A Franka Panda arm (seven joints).
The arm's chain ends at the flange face. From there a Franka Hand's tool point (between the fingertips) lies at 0.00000 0.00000 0.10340 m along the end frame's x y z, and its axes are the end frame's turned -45 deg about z.
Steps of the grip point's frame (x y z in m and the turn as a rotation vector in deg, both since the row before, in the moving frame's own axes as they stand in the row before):
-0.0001, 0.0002, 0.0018, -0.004, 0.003, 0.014
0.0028, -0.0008, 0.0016, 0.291, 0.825, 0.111
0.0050, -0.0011, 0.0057, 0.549, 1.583, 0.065
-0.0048, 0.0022, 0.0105, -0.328, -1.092, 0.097
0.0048, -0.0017, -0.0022, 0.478, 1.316, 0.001
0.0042, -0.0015, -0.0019, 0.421, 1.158, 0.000
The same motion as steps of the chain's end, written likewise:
0.0001, 0.0002, 0.0018, -0.001, 0.005, 0.014
0.0007, -0.0011, 0.0016, 0.789, 0.378, 0.111
0.0014, -0.0016, 0.0057, 1.508, 0.731, 0.065
-0.0009, 0.0031, 0.0105, -1.004, -0.540, 0.097
0.0011, -0.0023, -0.0022, 1.269, 0.593, 0.001
0.0010, -0.0020, -0.0019, 1.117, 0.521, 0.000

